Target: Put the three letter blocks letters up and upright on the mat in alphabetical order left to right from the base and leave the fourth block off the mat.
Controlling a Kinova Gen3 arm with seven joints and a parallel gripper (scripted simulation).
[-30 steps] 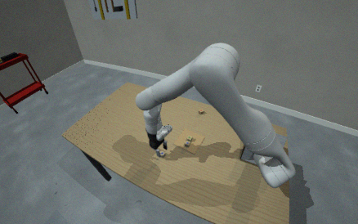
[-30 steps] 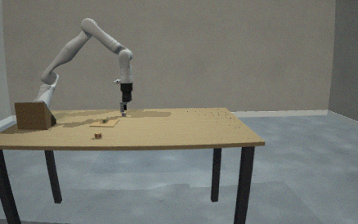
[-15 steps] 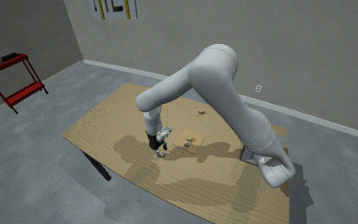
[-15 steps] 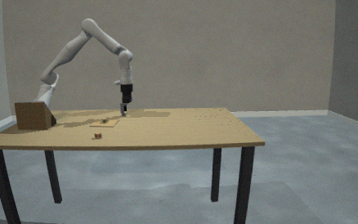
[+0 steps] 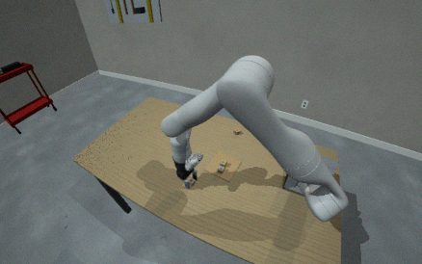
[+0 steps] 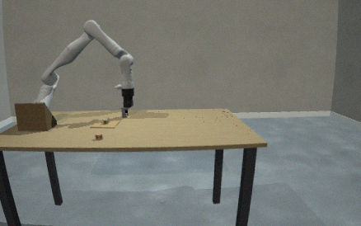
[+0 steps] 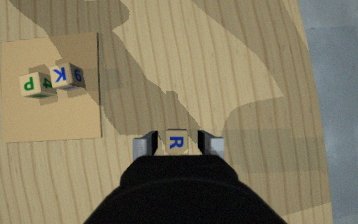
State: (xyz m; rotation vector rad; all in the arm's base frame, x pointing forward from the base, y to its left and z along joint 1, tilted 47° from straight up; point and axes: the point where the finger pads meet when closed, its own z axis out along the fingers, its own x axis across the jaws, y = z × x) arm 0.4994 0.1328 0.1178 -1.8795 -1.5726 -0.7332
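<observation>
Now: hand 10 mm above the blue R block. Also, from my hand: blue K block: 120 mm to the right, 100 mm behind, 10 mm below; tan mat: 160 mm to the right, 90 mm behind, 20 mm below; green P block: 160 mm to the right, 90 mm behind, 10 mm below.
</observation>
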